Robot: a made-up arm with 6 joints.
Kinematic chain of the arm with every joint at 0, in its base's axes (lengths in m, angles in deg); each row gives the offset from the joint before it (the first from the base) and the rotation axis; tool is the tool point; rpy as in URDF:
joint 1: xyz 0 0 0.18 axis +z
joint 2: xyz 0 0 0 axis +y
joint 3: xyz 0.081 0 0.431 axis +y
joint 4: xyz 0.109 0 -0.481 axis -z
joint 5: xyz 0 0 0 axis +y
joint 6: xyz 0.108 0 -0.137 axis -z
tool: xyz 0 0 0 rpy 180 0 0
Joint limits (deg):
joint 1: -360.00..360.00
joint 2: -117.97..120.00
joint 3: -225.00..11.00
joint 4: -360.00..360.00
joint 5: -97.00..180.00
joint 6: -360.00..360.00
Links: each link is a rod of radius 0.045 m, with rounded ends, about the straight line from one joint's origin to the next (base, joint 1, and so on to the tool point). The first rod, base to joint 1, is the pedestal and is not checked.
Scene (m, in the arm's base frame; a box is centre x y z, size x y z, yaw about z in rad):
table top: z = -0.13
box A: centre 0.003 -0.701 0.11 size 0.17 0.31 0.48 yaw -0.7
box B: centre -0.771 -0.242 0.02 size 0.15 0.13 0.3 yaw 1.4
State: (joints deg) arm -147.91 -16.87 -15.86 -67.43 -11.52 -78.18
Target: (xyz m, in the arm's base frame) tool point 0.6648 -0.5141 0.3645
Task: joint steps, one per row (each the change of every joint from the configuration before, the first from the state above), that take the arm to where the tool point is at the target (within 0.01 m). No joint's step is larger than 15 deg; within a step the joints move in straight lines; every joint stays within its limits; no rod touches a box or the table.
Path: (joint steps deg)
1: 12.42 3.85 -12.04 2.31 1.43 0.00
2: 12.43 3.85 -12.04 2.31 1.42 0.00
3: 12.42 3.85 -12.04 2.30 1.43 0.00
4: 12.43 3.85 -12.04 2.31 1.42 0.00
5: 13.24 5.88 -3.64 -0.24 -0.80 0.00
6: 13.24 5.88 -3.64 -0.25 -0.81 0.00
7: 13.25 5.87 -3.65 -0.25 -0.80 0.00
8: 13.24 5.88 -3.64 -0.24 -0.80 0.00

